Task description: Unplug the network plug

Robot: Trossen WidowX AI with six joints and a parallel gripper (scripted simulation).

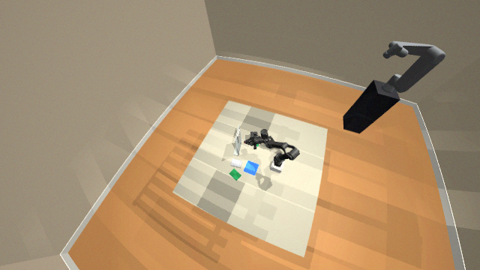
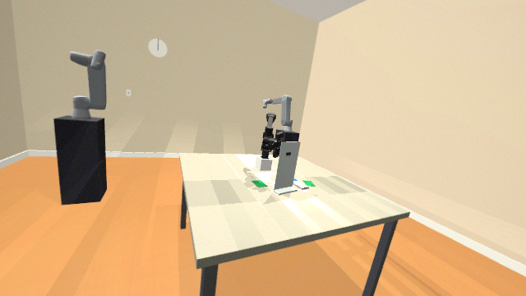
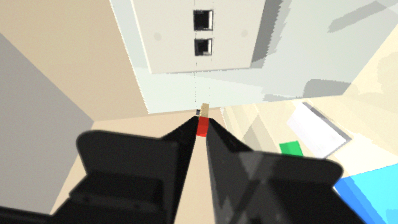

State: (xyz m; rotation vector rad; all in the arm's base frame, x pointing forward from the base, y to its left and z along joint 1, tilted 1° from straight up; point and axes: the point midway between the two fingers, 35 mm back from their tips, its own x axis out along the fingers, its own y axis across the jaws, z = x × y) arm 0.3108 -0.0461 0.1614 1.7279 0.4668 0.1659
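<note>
The blue square is 260 mm below my gripper tip, 120 mm to the left of it and 110 mm behind it. Round my gripper tip: green patch: 260 mm below, 240 mm to the left, 20 mm ahead; then network plug: 10 mm ahead; then upright grey panel: 110 mm below, 80 mm ahead, 40 mm to the right.
</note>
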